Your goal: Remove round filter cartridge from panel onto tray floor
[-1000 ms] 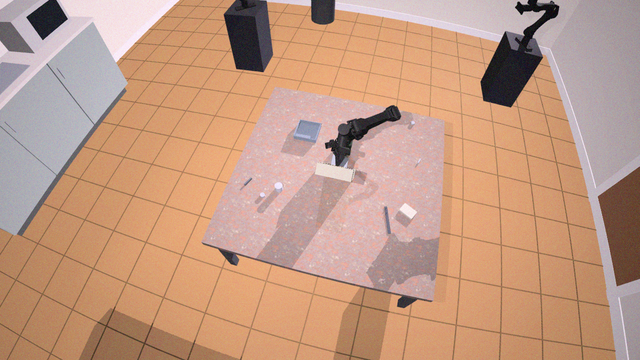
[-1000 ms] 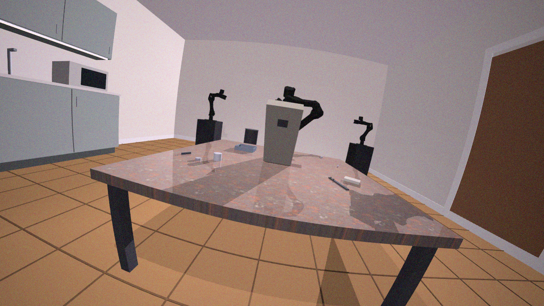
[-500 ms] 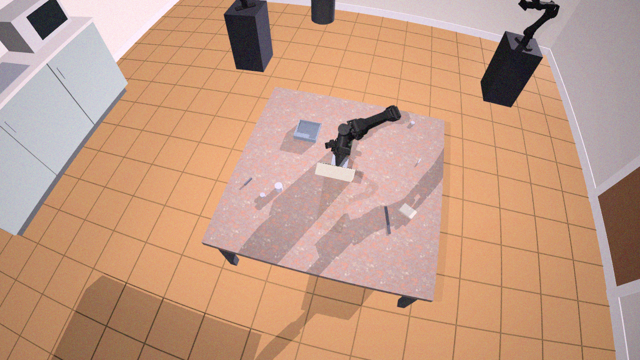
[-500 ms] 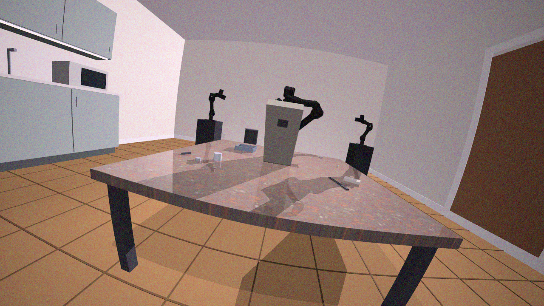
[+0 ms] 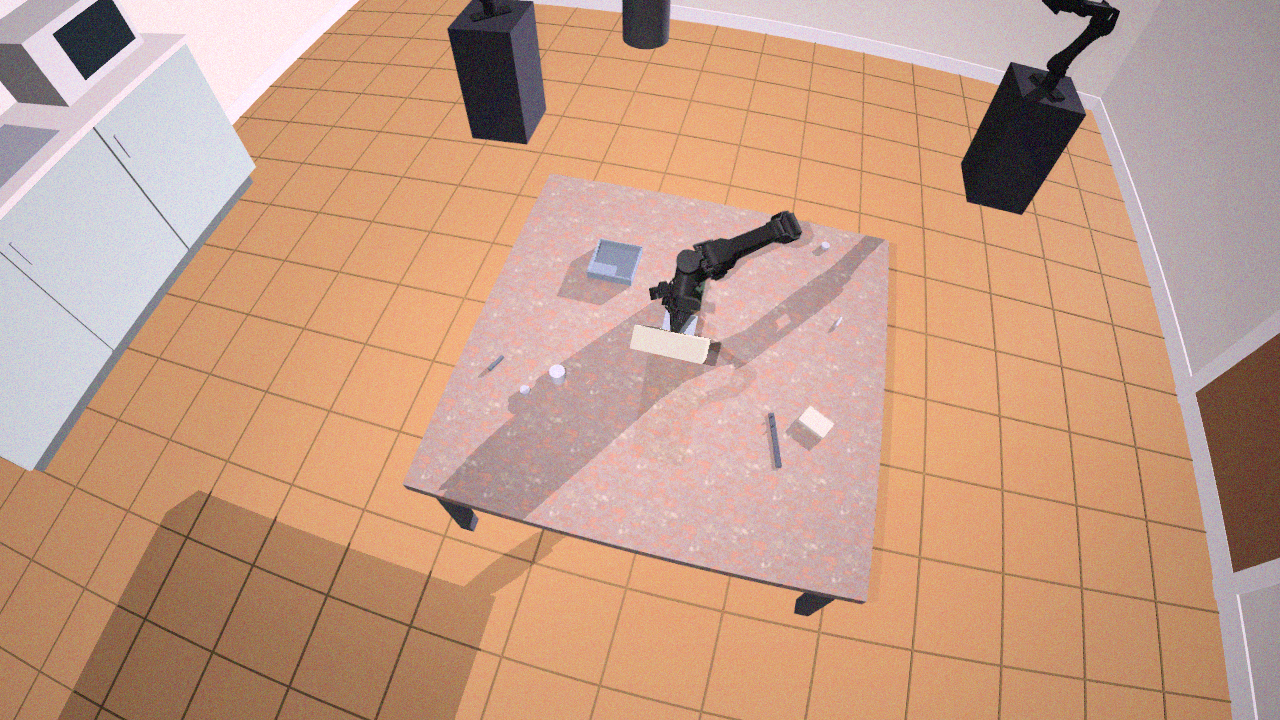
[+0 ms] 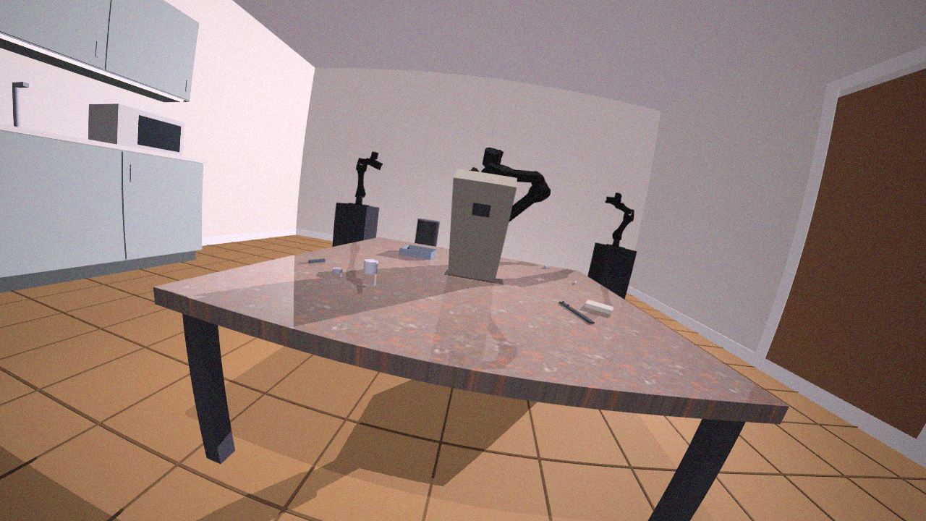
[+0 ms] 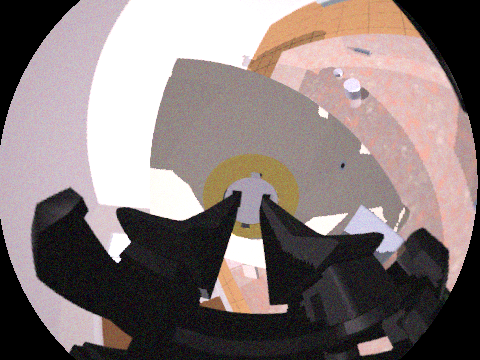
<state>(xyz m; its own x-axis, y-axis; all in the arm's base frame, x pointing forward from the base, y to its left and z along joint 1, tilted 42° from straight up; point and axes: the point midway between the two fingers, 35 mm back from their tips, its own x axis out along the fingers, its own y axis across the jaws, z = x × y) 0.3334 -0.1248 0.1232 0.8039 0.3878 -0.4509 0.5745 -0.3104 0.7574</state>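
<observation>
Right now my gripper tip is 1 cm short of the white round filter cartridge and 1 cm above it. Round my gripper tip: beige block: 2 cm ahead, 45 cm to the left, 27 cm below; then grey-blue tray: 43 cm behind, 27 cm to the right, 27 cm below.
</observation>
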